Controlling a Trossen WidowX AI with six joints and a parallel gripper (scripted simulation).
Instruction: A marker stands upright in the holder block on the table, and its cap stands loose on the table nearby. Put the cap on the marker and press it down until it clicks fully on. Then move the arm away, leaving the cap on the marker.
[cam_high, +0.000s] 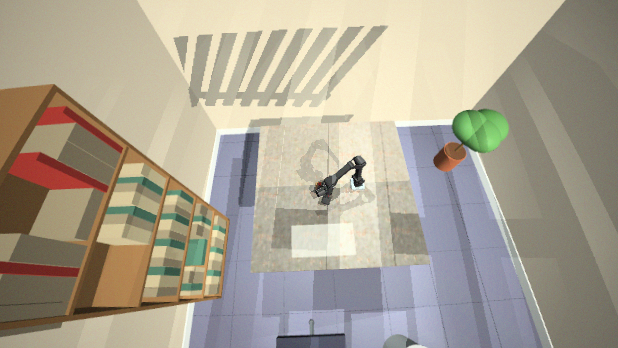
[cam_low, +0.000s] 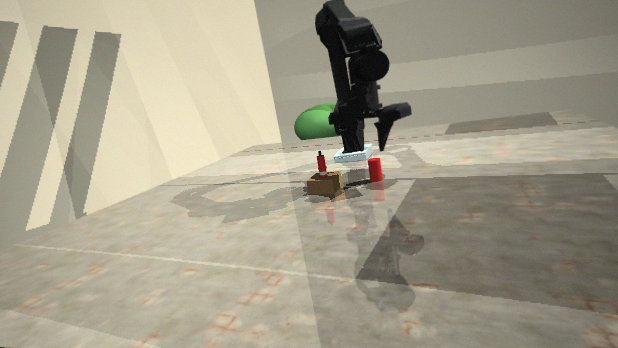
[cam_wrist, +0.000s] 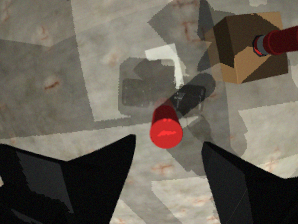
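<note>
Right now my gripper tip is 50 mm above the red cap. The rest, counted from my gripper tip: brown holder block 40 mm ahead, 110 mm to the right, 50 mm below; then red marker 40 mm ahead, 110 mm to the right.
</note>
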